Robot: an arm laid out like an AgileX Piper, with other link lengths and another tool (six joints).
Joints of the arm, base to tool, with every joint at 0 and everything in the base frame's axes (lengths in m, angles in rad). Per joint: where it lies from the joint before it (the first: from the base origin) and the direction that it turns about. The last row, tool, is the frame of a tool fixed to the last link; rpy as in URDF.
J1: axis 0 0 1 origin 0 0 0.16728
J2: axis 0 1 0 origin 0 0 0
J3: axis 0 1 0 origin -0.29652 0 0.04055
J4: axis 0.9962 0 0.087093 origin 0.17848 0 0.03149
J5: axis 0 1 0 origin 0 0 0
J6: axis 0.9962 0 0.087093 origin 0.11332 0 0.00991
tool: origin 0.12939 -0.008 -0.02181 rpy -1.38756 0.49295 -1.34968
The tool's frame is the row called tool.
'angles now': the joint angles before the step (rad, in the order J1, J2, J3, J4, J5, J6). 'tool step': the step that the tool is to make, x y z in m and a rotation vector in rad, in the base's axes. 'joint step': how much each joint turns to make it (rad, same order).
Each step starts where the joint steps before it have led.
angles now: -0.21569 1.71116 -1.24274 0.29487 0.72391 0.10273
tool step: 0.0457 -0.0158 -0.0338 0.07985 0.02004 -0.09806
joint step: -0.04698 0.20051 -0.12563 0.08246 -0.04004 0.00635
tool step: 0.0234 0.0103 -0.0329 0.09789 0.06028 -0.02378
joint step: -0.00004 0.15829 -0.11125 0.07995 0.03968 0.00128
